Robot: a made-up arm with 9 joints. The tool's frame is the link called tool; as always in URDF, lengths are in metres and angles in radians. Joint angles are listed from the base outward.
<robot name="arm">
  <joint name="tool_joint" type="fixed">
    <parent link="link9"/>
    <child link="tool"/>
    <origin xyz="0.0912 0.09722 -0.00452" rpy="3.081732 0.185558 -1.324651"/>
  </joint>
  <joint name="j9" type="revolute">
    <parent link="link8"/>
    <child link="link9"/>
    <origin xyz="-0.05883 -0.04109 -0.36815" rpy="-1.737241 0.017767 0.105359"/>
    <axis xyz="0 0 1"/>
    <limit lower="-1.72" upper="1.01"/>
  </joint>
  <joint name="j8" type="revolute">
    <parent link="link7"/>
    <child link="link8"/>
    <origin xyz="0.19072 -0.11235 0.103" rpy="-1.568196 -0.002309 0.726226"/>
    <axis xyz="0 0 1"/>
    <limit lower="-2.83" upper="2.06"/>
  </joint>
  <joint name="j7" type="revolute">
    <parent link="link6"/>
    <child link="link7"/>
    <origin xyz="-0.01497 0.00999 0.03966" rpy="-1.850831 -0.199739 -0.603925"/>
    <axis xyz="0 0 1"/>
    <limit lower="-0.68" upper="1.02"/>
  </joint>
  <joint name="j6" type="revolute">
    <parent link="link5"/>
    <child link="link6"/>
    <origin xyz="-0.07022 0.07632 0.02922" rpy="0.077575 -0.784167 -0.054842"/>
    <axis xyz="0 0 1"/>
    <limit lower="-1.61" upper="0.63"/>
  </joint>
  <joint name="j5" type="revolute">
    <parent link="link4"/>
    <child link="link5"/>
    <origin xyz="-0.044 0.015 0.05" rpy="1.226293 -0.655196 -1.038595"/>
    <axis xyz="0 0 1"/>
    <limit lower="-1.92" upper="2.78"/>
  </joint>
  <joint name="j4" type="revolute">
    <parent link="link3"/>
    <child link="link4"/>
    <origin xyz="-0.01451 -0.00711 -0.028" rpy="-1.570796 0 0.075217"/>
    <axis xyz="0 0 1"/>
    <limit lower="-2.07" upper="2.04"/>
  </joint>
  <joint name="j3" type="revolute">
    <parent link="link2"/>
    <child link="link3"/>
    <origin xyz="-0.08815 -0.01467 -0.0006" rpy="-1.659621 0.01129 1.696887"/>
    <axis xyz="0 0 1"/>
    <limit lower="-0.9" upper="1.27"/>
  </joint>
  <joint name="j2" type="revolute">
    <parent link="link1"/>
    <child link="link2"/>
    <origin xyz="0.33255 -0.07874 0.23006" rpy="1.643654 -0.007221 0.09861"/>
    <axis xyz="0 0 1"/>
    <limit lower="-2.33" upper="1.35"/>
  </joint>
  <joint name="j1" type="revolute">
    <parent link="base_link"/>
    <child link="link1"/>
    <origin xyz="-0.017 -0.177 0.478" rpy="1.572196 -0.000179 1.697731"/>
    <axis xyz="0 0 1"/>
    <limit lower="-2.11" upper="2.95"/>
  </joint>
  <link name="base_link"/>
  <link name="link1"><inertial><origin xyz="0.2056 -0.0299 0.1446"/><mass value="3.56"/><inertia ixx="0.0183" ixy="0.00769" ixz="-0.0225" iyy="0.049" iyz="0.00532" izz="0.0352"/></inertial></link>
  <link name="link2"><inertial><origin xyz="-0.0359 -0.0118 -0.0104"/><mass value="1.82"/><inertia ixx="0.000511" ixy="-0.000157" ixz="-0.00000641" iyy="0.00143" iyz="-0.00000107" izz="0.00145"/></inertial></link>
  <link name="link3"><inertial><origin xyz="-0.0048 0.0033 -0.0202"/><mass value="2.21"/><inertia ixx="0.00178" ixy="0" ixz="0" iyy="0.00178" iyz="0" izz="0.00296"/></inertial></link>
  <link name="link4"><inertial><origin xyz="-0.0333 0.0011 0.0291"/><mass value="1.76"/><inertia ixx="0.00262" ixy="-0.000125" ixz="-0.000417" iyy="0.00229" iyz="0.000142" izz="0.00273"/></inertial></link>
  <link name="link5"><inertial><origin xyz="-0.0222 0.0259 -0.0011"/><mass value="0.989"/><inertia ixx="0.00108" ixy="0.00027" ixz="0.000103" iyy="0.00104" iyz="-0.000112" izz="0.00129"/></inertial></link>
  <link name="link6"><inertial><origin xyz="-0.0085 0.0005 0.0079"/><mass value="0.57"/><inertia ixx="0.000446" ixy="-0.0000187" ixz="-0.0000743" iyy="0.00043" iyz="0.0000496" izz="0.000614"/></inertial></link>
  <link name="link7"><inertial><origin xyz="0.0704 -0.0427 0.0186"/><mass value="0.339"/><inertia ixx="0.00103" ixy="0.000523" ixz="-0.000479" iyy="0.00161" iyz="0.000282" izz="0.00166"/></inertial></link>
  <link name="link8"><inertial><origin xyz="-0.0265 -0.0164 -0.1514"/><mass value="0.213"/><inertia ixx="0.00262" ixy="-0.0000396" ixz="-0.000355" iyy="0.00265" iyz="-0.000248" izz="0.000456"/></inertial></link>
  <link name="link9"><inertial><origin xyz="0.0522 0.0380 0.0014"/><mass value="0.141"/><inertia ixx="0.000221" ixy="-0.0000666" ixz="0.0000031" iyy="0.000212" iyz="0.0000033" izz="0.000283"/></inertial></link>
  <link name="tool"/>
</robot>
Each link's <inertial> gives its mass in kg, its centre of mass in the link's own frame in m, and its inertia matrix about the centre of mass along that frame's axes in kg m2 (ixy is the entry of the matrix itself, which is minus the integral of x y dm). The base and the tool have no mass. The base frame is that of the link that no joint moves.
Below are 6 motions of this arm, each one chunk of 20 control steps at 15 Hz.
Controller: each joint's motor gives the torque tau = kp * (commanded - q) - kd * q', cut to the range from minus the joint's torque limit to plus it. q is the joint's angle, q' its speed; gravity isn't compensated. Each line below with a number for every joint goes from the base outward.
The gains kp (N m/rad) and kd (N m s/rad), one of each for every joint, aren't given. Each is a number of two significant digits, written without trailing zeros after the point. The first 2 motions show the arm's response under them.
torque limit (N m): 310 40 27 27 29 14 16 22 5.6
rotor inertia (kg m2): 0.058 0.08 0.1 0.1 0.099 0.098 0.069 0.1 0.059
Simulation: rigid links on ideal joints. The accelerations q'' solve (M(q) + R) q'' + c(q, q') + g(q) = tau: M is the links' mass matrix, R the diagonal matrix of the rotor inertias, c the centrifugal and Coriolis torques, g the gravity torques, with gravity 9.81 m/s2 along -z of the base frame. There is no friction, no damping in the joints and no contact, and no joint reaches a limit. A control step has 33 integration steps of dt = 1/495 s. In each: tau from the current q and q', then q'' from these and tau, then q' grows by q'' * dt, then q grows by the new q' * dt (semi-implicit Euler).
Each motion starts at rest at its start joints. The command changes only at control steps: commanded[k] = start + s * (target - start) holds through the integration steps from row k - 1 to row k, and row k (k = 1, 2, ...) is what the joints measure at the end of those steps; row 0 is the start. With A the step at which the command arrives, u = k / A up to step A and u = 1 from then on. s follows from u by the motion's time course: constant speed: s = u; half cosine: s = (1 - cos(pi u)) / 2; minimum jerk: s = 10 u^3 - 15 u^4 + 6 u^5; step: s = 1 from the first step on.
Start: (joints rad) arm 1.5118 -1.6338 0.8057 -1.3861 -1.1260 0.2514 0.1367 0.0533 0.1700
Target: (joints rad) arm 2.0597 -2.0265 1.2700 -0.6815 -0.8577 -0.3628 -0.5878 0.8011 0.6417
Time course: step
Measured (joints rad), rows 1 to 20:
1: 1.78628 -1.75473 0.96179 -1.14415 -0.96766 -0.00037 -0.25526 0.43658 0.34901
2: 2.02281 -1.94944 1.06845 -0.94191 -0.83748 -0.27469 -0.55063 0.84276 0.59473
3: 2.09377 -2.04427 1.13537 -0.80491 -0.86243 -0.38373 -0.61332 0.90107 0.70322
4: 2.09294 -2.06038 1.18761 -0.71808 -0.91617 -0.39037 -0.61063 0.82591 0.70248
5: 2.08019 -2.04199 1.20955 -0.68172 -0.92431 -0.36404 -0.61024 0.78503 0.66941
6: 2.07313 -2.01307 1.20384 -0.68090 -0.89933 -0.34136 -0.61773 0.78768 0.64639
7: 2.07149 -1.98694 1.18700 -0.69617 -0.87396 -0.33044 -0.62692 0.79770 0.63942
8: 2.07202 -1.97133 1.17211 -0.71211 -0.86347 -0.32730 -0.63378 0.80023 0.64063
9: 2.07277 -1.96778 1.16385 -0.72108 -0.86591 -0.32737 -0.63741 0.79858 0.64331
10: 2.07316 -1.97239 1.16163 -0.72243 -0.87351 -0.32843 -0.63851 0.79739 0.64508
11: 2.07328 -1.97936 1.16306 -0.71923 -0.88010 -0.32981 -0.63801 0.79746 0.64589
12: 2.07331 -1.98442 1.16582 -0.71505 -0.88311 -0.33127 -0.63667 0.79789 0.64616
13: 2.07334 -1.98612 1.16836 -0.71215 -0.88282 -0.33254 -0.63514 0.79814 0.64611
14: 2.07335 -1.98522 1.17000 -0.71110 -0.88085 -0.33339 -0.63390 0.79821 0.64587
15: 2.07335 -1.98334 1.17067 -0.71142 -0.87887 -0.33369 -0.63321 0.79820 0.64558
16: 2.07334 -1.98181 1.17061 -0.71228 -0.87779 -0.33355 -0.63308 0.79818 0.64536
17: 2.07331 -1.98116 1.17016 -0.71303 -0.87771 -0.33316 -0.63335 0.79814 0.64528
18: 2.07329 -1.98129 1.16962 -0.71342 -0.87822 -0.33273 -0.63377 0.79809 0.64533
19: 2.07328 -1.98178 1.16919 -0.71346 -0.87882 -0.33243 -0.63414 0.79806 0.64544
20: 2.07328 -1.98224 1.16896 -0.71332 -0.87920 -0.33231 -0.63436 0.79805 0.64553
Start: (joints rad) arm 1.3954 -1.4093 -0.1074 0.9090 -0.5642 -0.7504 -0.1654 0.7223 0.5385
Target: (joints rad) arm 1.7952 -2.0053 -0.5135 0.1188 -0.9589 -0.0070 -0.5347 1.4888 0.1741
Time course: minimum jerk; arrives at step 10
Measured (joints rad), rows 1 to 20:
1: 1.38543 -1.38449 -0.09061 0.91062 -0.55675 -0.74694 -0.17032 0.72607 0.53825
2: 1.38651 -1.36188 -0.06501 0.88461 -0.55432 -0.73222 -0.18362 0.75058 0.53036
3: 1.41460 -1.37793 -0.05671 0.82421 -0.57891 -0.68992 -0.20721 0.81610 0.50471
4: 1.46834 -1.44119 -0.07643 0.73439 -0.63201 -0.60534 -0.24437 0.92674 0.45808
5: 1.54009 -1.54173 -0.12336 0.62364 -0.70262 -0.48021 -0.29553 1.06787 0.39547
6: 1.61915 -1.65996 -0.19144 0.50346 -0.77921 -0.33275 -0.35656 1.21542 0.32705
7: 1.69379 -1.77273 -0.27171 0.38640 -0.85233 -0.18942 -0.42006 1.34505 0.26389
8: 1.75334 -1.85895 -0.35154 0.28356 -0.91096 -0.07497 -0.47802 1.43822 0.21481
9: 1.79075 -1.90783 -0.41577 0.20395 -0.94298 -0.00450 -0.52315 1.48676 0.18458
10: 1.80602 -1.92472 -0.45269 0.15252 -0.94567 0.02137 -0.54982 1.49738 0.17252
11: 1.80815 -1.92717 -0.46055 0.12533 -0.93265 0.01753 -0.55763 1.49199 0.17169
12: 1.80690 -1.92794 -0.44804 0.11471 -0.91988 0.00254 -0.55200 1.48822 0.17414
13: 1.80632 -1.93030 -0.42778 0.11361 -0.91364 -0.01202 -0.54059 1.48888 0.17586
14: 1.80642 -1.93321 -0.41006 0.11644 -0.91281 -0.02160 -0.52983 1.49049 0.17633
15: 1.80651 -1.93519 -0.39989 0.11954 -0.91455 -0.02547 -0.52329 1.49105 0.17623
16: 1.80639 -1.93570 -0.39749 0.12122 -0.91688 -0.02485 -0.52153 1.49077 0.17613
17: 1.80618 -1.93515 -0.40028 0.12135 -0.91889 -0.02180 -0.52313 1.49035 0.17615
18: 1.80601 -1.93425 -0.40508 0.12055 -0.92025 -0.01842 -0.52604 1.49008 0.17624
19: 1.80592 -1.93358 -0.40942 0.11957 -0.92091 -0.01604 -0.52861 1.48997 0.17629
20: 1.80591 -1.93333 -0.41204 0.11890 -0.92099 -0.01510 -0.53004 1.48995 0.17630
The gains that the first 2 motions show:
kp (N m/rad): 430 53 37 47 39 31 39 43 16
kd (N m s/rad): 28 3.9 3.8 5.2 1.9 1.9 3.4 2.1 1.1
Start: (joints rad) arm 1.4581 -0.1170 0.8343 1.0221 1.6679 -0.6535 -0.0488 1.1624 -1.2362
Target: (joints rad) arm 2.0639 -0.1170 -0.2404 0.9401 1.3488 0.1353 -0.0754 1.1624 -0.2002
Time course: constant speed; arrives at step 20
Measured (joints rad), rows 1 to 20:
1: 1.46014 -0.12838 0.81678 1.02576 1.66306 -0.63142 -0.05545 1.16212 -1.21522
2: 1.47833 -0.14721 0.78031 1.03038 1.64668 -0.58935 -0.06578 1.16169 -1.16781
3: 1.50843 -0.15900 0.73162 1.03239 1.62539 -0.54347 -0.07544 1.16139 -1.10966
4: 1.54140 -0.16166 0.67770 1.03153 1.60700 -0.50028 -0.08124 1.16132 -1.05227
5: 1.57420 -0.15919 0.62248 1.02910 1.59279 -0.46048 -0.08237 1.16144 -0.99851
6: 1.60662 -0.15606 0.56711 1.02640 1.58010 -0.42279 -0.08071 1.16163 -0.94690
7: 1.63893 -0.15468 0.51163 1.02412 1.56666 -0.38585 -0.07850 1.16180 -0.89564
8: 1.67125 -0.15524 0.45601 1.02236 1.55205 -0.34888 -0.07692 1.16193 -0.84397
9: 1.70362 -0.15682 0.40026 1.02087 1.53685 -0.31161 -0.07601 1.16204 -0.79194
10: 1.73603 -0.15844 0.34442 1.01927 1.52154 -0.27404 -0.07538 1.16214 -0.73982
11: 1.76847 -0.15962 0.28851 1.01728 1.50617 -0.23624 -0.07473 1.16223 -0.68779
12: 1.80093 -0.16031 0.23252 1.01480 1.49058 -0.19826 -0.07397 1.16232 -0.63587
13: 1.83343 -0.16069 0.17644 1.01184 1.47466 -0.16012 -0.07316 1.16240 -0.58403
14: 1.86595 -0.16091 0.12027 1.00849 1.45844 -0.12189 -0.07235 1.16247 -0.53224
15: 1.89849 -0.16108 0.06402 1.00482 1.44197 -0.08360 -0.07158 1.16255 -0.48047
16: 1.93104 -0.16120 0.00770 1.00089 1.42527 -0.04527 -0.07084 1.16263 -0.42873
17: 1.96361 -0.16126 -0.04868 0.99670 1.40834 -0.00691 -0.07015 1.16270 -0.37702
18: 1.99618 -0.16120 -0.10510 0.99224 1.39115 0.03152 -0.06951 1.16278 -0.32534
19: 2.02877 -0.16099 -0.16153 0.98750 1.37371 0.07007 -0.06895 1.16285 -0.27368
20: 2.06136 -0.16059 -0.21794 0.98248 1.35603 0.10874 -0.06849 1.16292 -0.22203

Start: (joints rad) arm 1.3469 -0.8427 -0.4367 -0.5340 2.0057 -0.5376 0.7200 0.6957 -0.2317
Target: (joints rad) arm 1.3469 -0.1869 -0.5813 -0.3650 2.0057 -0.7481 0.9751 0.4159 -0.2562
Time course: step
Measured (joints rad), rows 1 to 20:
1: 1.33282 -0.52978 -0.44322 -0.43954 2.02226 -0.60342 0.79155 0.53440 -0.23865
2: 1.31957 -0.27436 -0.48523 -0.38359 2.02766 -0.70597 0.89216 0.38927 -0.24965
3: 1.31866 -0.21003 -0.53690 -0.35539 2.00727 -0.79242 0.95032 0.37843 -0.25681
4: 1.32025 -0.20991 -0.57290 -0.33685 1.98455 -0.84328 0.97037 0.40921 -0.25909
5: 1.32064 -0.21395 -0.58775 -0.32724 1.97814 -0.85219 0.97309 0.42248 -0.25876
6: 1.32038 -0.21499 -0.58700 -0.32389 1.98565 -0.83257 0.96885 0.41943 -0.25762
7: 1.32002 -0.21590 -0.57883 -0.32341 1.99683 -0.80484 0.96285 0.41476 -0.25651
8: 1.31970 -0.21721 -0.56987 -0.32365 2.00414 -0.78436 0.95804 0.41357 -0.25589
9: 1.31951 -0.21812 -0.56373 -0.32375 2.00548 -0.77679 0.95533 0.41417 -0.25580
10: 1.31951 -0.21825 -0.56135 -0.32359 2.00266 -0.77972 0.95443 0.41466 -0.25600
11: 1.31963 -0.21785 -0.56184 -0.32328 1.99878 -0.78721 0.95470 0.41474 -0.25625
12: 1.31976 -0.21735 -0.56363 -0.32300 1.99614 -0.79396 0.95549 0.41472 -0.25641
13: 1.31983 -0.21706 -0.56539 -0.32282 1.99546 -0.79731 0.95629 0.41473 -0.25648
14: 1.31984 -0.21703 -0.56643 -0.32277 1.99623 -0.79731 0.95683 0.41477 -0.25647
15: 1.31980 -0.21717 -0.56666 -0.32281 1.99747 -0.79545 0.95703 0.41478 -0.25644
16: 1.31976 -0.21734 -0.56636 -0.32288 1.99840 -0.79341 0.95696 0.41476 -0.25640
17: 1.31973 -0.21743 -0.56591 -0.32293 1.99871 -0.79217 0.95677 0.41474 -0.25637
18: 1.31973 -0.21744 -0.56556 -0.32296 1.99853 -0.79194 0.95659 0.41472 -0.25637
19: 1.31974 -0.21739 -0.56542 -0.32296 1.99815 -0.79236 0.95647 0.41472 -0.25637
20: 1.31975 -0.21734 -0.56545 -0.32294 1.99784 -0.79295 0.95645 0.41472 -0.25638

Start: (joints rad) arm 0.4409 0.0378 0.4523 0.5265 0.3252 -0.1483 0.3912 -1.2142 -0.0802
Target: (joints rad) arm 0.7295 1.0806 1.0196 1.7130 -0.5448 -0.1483 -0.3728 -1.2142 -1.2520
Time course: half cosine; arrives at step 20
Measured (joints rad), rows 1 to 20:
1: 0.40875 0.02817 0.47457 0.52942 0.32477 -0.15245 0.37926 -1.21448 -0.08193
2: 0.38316 0.01344 0.52930 0.54665 0.33036 -0.16097 0.36081 -1.21501 -0.09189
3: 0.38109 0.01395 0.57857 0.57694 0.31988 -0.17544 0.34138 -1.21601 -0.11576
4: 0.39127 0.03724 0.61124 0.61687 0.28519 -0.18834 0.31879 -1.21671 -0.15531
5: 0.40621 0.08106 0.63496 0.66491 0.23639 -0.19269 0.28909 -1.21671 -0.20931
6: 0.42331 0.13958 0.65902 0.72071 0.18300 -0.18859 0.25024 -1.21631 -0.27521
7: 0.44194 0.20717 0.68823 0.78437 0.12725 -0.18093 0.20320 -1.21596 -0.35052
8: 0.46195 0.27952 0.72345 0.85569 0.06801 -0.17474 0.15053 -1.21585 -0.43316
9: 0.48311 0.35383 0.76338 0.93385 0.00518 -0.17219 0.09483 -1.21592 -0.52125
10: 0.50503 0.42862 0.80600 1.01731 -0.05968 -0.17249 0.03808 -1.21606 -0.61287
11: 0.52725 0.50310 0.84930 1.10392 -0.12460 -0.17363 -0.01848 -1.21617 -0.70586
12: 0.54927 0.57662 0.89162 1.19117 -0.18808 -0.17401 -0.07408 -1.21622 -0.79795
13: 0.57060 0.64830 0.93170 1.27648 -0.24901 -0.17302 -0.12800 -1.21622 -0.88680
14: 0.59073 0.71688 0.96859 1.35749 -0.30626 -0.17084 -0.17929 -1.21619 -0.97020
15: 0.60914 0.78073 1.00161 1.43221 -0.35852 -0.16795 -0.22677 -1.21613 -1.04608
16: 0.62532 0.83800 1.03023 1.49897 -0.40442 -0.16486 -0.26913 -1.21605 -1.11254
17: 0.63884 0.88684 1.05400 1.55633 -0.44262 -0.16197 -0.30513 -1.21596 -1.16796
18: 0.64931 0.92557 1.07253 1.60302 -0.47192 -0.15955 -0.33369 -1.21587 -1.21094
19: 0.65647 0.95281 1.08548 1.63786 -0.49131 -0.15772 -0.35400 -1.21579 -1.24041
20: 0.66012 0.96760 1.09265 1.65985 -0.50005 -0.15651 -0.36555 -1.21573 -1.25565

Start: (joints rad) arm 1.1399 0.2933 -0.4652 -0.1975 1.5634 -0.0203 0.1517 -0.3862 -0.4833
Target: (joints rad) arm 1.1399 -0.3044 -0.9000 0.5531 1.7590 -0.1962 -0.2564 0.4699 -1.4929
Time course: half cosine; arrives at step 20
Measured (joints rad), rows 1 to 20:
1: 1.11960 0.26056 -0.46759 -0.18565 1.57349 -0.02414 0.15292 -0.38319 -0.48617
2: 1.10085 0.21117 -0.45887 -0.15761 1.59514 -0.03752 0.14650 -0.37256 -0.49750
3: 1.09548 0.17268 -0.45057 -0.12205 1.61157 -0.05256 0.13013 -0.35097 -0.51993
4: 1.09601 0.14434 -0.45321 -0.08584 1.61947 -0.06308 0.11047 -0.31816 -0.55428
5: 1.09734 0.11966 -0.46728 -0.05037 1.62540 -0.06919 0.09032 -0.27569 -0.60018
6: 1.09822 0.09314 -0.48930 -0.01316 1.63444 -0.07408 0.06866 -0.22542 -0.65621
7: 1.09883 0.06165 -0.51598 0.02886 1.64715 -0.08071 0.04393 -0.16887 -0.72050
8: 1.09941 0.02457 -0.54529 0.07723 1.66217 -0.09028 0.01568 -0.10740 -0.79116
9: 1.10006 -0.01683 -0.57633 0.13153 1.67828 -0.10232 -0.01543 -0.04239 -0.86644
10: 1.10074 -0.06043 -0.60868 0.18995 1.69475 -0.11558 -0.04817 0.02464 -0.94460
11: 1.10138 -0.10415 -0.64197 0.25012 1.71103 -0.12890 -0.08128 0.09208 -1.02383
12: 1.10192 -0.14632 -0.67558 0.30980 1.72656 -0.14157 -0.11372 0.15830 -1.10223
13: 1.10234 -0.18582 -0.70867 0.36718 1.74089 -0.15327 -0.14472 0.22162 -1.17786
14: 1.10263 -0.22187 -0.74029 0.42087 1.75375 -0.16389 -0.17368 0.28049 -1.24884
15: 1.10281 -0.25386 -0.76954 0.46979 1.76496 -0.17333 -0.20006 0.33344 -1.31341
16: 1.10292 -0.28131 -0.79566 0.51302 1.77443 -0.18145 -0.22330 0.37916 -1.36997
17: 1.10296 -0.30375 -0.81800 0.54977 1.78202 -0.18812 -0.24290 0.41653 -1.41710
18: 1.10296 -0.32075 -0.83605 0.57932 1.78762 -0.19318 -0.25837 0.44462 -1.45363
19: 1.10294 -0.33198 -0.84938 0.60107 1.79112 -0.19650 -0.26936 0.46276 -1.47865
20: 1.10292 -0.33721 -0.85767 0.61456 1.79246 -0.19796 -0.27561 0.47050 -1.49152

